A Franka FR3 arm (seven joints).
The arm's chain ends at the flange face. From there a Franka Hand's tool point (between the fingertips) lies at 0.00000 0.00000 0.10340 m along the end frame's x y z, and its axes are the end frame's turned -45 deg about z.
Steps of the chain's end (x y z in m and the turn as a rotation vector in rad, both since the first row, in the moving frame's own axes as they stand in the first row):
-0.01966 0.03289 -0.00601 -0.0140 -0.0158 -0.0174
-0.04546 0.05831 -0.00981 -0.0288 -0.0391 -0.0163
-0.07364 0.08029 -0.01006 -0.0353 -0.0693 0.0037
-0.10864 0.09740 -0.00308 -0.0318 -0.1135 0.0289
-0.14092 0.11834 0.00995 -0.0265 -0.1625 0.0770
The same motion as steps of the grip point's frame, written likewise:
-0.03934 0.00924 -0.00603 0.0013 -0.0211 -0.0174
-0.07834 0.00837 -0.00993 0.0073 -0.0480 -0.0163
-0.11648 0.00220 -0.01037 0.0240 -0.0740 0.0037
-0.15620 -0.01406 -0.00380 0.0578 -0.1027 0.0289
-0.19669 -0.02639 0.00855 0.0962 -0.1336 0.0770

